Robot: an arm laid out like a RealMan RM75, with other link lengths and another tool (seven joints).
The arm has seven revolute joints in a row. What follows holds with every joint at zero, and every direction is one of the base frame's.
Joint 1 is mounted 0.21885 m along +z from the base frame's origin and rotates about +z.
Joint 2 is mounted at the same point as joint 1 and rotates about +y.
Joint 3 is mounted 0.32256 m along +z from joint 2 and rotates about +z.
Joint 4 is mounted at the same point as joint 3 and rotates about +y.
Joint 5 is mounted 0.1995 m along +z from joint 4 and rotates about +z.
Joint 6 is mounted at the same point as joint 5 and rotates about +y.
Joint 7 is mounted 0.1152 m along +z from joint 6 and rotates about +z.
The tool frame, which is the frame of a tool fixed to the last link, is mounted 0.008 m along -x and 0.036 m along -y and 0.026 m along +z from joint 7; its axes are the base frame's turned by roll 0, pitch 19.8 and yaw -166.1 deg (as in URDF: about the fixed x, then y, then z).
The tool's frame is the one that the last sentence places.
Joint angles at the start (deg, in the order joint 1, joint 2, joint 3, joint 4, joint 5, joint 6, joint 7):
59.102, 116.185, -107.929, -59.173, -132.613, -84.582, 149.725
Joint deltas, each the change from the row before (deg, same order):
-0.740, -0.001, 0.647, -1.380, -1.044, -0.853, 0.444
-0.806, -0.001, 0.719, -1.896, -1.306, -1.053, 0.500
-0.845, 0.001, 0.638, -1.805, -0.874, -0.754, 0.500
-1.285, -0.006, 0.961, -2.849, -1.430, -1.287, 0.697
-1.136, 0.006, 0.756, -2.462, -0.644, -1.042, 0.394
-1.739, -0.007, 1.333, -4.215, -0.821, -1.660, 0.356
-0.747, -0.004, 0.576, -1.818, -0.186, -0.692, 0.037
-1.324, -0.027, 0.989, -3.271, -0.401, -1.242, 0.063
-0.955, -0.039, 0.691, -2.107, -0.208, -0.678, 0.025
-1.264, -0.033, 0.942, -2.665, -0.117, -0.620, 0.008
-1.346, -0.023, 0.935, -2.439, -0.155, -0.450, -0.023
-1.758, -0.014, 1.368, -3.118, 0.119, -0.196, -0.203
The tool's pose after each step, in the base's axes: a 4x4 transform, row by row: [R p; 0 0 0 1], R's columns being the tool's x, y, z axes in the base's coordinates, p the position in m. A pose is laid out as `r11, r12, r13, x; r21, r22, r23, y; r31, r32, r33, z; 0, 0, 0, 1`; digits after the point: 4 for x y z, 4 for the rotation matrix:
-0.8692, 0.4056, 0.2830, 0.1255; 0.4634, 0.8678, 0.1795, 0.4275; -0.1728, 0.2872, -0.9422, -0.1284; 0, 0, 0, 1
-0.8706, 0.4013, 0.2846, 0.1255; 0.4619, 0.8660, 0.1918, 0.4265; -0.1695, 0.2984, -0.9393, -0.1241; 0, 0, 0, 1
-0.8719, 0.4016, 0.2801, 0.1254; 0.4626, 0.8631, 0.2026, 0.4252; -0.1604, 0.3062, -0.9384, -0.1205; 0, 0, 0, 1
-0.8743, 0.3999, 0.2752, 0.1253; 0.4622, 0.8590, 0.2203, 0.4231; -0.1483, 0.3198, -0.9358, -0.1144; 0, 0, 0, 1
-0.8769, 0.4011, 0.2648, 0.1248; 0.4613, 0.8572, 0.2291, 0.4202; -0.1351, 0.3230, -0.9367, -0.1100; 0, 0, 0, 1
-0.8847, 0.3988, 0.2415, 0.1220; 0.4531, 0.8572, 0.2446, 0.4156; -0.1095, 0.3258, -0.9391, -0.1020; 0, 0, 0, 1
-0.8885, 0.3975, 0.2294, 0.1206; 0.4485, 0.8582, 0.2499, 0.4134; -0.0976, 0.3249, -0.9407, -0.0986; 0, 0, 0, 1
-0.8952, 0.3934, 0.2095, 0.1184; 0.4390, 0.8596, 0.2614, 0.4095; -0.0773, 0.3260, -0.9422, -0.0919; 0, 0, 0, 1
-0.8988, 0.3926, 0.1951, 0.1176; 0.4341, 0.8593, 0.2706, 0.4070; -0.0614, 0.3279, -0.9427, -0.0871; 0, 0, 0, 1
-0.9032, 0.3932, 0.1721, 0.1166; 0.4277, 0.8582, 0.2839, 0.4040; -0.0360, 0.3300, -0.9433, -0.0811; 0, 0, 0, 1
-0.9057, 0.3962, 0.1506, 0.1168; 0.4237, 0.8551, 0.2987, 0.4011; -0.0104, 0.3344, -0.9424, -0.0750; 0, 0, 0, 1
-0.9090, 0.4008, 0.1140, 0.1164; 0.4155, 0.8516, 0.3196, 0.3977; 0.0310, 0.3379, -0.9407, -0.0670; 0, 0, 0, 1

